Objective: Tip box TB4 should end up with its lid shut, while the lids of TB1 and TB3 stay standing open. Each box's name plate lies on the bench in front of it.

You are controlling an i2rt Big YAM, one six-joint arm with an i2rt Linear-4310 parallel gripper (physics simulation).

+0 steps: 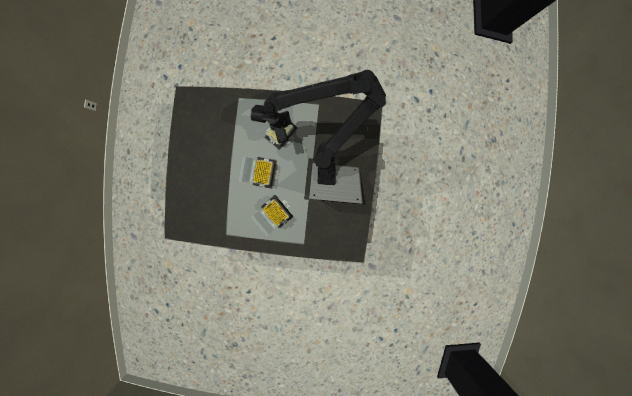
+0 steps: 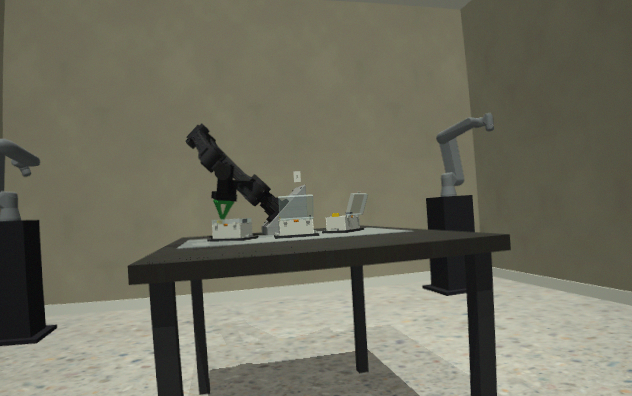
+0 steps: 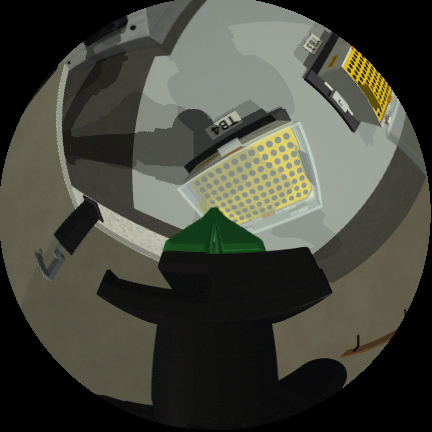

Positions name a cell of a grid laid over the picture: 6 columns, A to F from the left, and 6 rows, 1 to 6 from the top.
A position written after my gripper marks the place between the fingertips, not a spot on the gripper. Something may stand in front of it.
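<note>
Tip box (image 2: C4). Pale mat (image 3: D1). Lid (image 3: D3). My gripper (image 3: C3).
</note>
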